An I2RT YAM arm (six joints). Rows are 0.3 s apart.
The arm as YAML. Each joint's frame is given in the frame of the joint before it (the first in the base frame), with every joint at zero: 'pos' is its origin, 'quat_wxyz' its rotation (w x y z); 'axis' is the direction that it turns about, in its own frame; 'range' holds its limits. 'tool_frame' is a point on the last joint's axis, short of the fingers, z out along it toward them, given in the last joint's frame.
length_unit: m
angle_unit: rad
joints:
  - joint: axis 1
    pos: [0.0, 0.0, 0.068]
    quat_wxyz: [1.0, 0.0, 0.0, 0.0]
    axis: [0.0, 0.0, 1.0]
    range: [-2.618, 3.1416]
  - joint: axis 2
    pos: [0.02, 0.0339, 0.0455]
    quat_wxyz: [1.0, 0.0, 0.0, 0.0]
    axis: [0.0, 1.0, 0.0]
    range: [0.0, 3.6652]
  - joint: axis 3
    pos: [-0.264, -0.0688, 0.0]
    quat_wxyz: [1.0, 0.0, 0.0, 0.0]
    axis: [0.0, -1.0, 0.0]
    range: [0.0, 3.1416]
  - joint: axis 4
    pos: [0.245, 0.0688, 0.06]
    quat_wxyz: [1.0, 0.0, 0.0, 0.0]
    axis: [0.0, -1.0, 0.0]
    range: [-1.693, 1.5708]
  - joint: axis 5
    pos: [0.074, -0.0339, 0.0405]
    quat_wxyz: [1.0, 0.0, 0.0, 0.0]
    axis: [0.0, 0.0, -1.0]
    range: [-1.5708, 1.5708]
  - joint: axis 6
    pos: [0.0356, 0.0, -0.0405]
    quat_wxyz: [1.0, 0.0, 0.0, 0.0]
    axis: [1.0, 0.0, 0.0]
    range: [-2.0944, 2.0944]
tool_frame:
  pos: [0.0, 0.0, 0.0]
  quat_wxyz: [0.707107, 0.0, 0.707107, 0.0]
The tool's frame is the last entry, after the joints.
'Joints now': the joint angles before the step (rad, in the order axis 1, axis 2, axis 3, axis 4, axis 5, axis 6). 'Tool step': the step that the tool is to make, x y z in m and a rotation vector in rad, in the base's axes. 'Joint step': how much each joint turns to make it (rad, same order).
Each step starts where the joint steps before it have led.
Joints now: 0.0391, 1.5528, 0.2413, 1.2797, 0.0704, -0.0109
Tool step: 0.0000, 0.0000, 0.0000, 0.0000, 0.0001, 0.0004
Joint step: -0.0001, -0.0001, 0.0000, -0.0002, -0.0005, 0.0000
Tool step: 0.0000, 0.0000, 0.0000, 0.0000, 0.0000, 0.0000
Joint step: 0.0000, 0.0000, 0.0000, 0.0000, 0.0000, 0.0000
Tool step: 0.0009, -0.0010, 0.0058, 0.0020, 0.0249, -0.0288
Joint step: -0.0001, -0.0548, 0.0167, -0.0967, 0.0286, 0.0043
